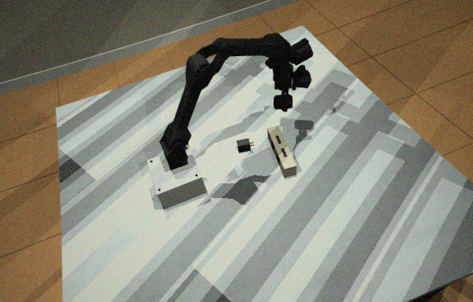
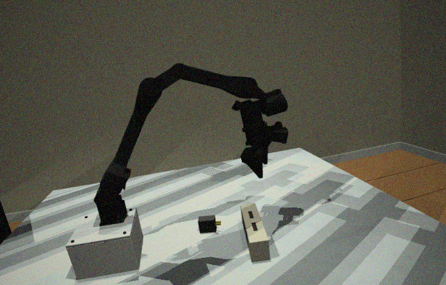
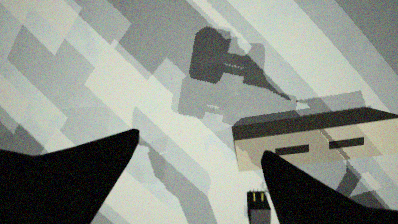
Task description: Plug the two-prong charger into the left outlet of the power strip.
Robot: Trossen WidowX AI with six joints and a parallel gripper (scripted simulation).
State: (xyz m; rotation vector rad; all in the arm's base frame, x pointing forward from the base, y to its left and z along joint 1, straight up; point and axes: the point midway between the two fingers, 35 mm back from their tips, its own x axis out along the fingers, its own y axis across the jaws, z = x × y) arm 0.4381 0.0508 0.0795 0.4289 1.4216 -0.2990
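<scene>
Now: gripper tip 18 cm past the black two-prong charger, 12 cm above it and 3 cm to the left of it.
</scene>
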